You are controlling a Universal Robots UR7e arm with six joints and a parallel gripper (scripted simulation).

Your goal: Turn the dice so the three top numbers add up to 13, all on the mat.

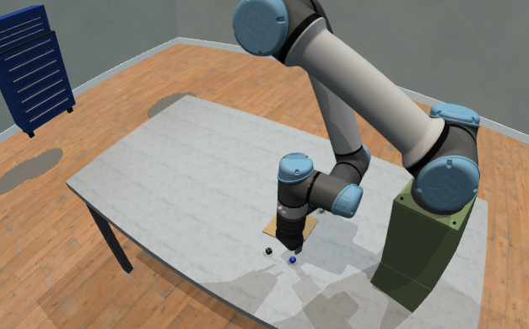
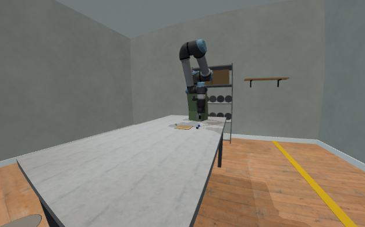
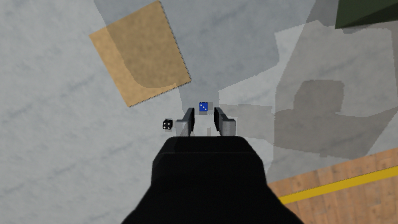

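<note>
My gripper is now 80 mm above the blue die. The rest, counted from my hand: tan mat: 80 mm ahead, 120 mm to the right, 90 mm below; black die: 80 mm ahead, 10 mm to the left, 80 mm below; white die: 20 mm ahead, 240 mm to the right, 80 mm below.
</note>
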